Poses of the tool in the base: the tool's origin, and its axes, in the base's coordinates. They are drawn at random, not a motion.
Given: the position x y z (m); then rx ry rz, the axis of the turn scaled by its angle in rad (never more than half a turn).
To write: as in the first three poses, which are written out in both.
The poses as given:
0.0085, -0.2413, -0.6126, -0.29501, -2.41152, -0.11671
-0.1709, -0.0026, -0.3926, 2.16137, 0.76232, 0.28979
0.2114, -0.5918, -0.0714, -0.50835, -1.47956, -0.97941
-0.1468, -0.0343, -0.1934, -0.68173, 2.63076, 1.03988
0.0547, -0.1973, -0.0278, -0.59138, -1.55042, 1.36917
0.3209, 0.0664, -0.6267, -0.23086, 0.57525, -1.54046
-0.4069, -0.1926, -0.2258, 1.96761, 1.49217, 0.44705
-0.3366, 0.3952, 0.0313, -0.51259, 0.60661, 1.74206
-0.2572, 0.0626, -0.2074, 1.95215, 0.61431, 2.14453
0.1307, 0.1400, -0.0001, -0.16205, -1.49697, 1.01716
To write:
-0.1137, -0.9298, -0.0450, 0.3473, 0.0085, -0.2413, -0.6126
0.8559, 0.3019, 0.1148, 0.4039, -0.1709, -0.0026, -0.3926
-0.2196, -0.6392, -0.4231, 0.6035, 0.2114, -0.5918, -0.0714
-0.2327, 0.8980, 0.3550, 0.1156, -0.1468, -0.0343, -0.1934
-0.2419, -0.6341, 0.5600, 0.4752, 0.0547, -0.1973, -0.0278
-0.1026, 0.2557, -0.6847, 0.6747, 0.3209, 0.0664, -0.6267
0.7452, 0.5651, 0.1693, 0.3108, -0.4069, -0.1926, -0.2258
-0.2189, 0.2591, 0.7440, 0.5758, -0.3366, 0.3952, 0.0313
0.6560, 0.2064, 0.7206, 0.0885, -0.2572, 0.0626, -0.2074
-0.0703, -0.6497, 0.4414, 0.6149, 0.1307, 0.1400, -0.0001

